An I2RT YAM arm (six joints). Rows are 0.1 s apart.
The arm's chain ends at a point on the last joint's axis. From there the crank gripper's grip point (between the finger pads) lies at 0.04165 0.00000 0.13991 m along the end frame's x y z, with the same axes.
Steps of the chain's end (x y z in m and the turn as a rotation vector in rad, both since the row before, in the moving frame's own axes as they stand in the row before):
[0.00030, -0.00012, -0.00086, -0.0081, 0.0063, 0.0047]
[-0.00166, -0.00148, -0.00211, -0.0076, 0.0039, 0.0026]
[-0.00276, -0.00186, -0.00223, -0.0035, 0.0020, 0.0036]
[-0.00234, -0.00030, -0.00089, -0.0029, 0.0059, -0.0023]
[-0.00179, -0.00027, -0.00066, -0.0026, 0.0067, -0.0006]
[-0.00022, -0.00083, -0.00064, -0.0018, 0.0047, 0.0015]
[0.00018, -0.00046, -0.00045, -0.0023, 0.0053, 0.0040]
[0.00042, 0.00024, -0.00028, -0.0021, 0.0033, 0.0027]
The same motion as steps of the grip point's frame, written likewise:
[0.00118, 0.00121, -0.00113, -0.0081, 0.0063, 0.0047]
[-0.00112, -0.00031, -0.00228, -0.0076, 0.0039, 0.0026]
[-0.00248, -0.00122, -0.00231, -0.0035, 0.0020, 0.0036]
[-0.00151, 0.00001, -0.00114, -0.0029, 0.0059, -0.0023]
[-0.00085, 0.00007, -0.00094, -0.0026, 0.0067, -0.0006]
[0.00044, -0.00052, -0.00084, -0.0018, 0.0047, 0.0015]
[0.00092, 0.00003, -0.00067, -0.0023, 0.0053, 0.0040]
[0.00088, 0.00065, -0.00042, -0.0021, 0.0033, 0.0027]

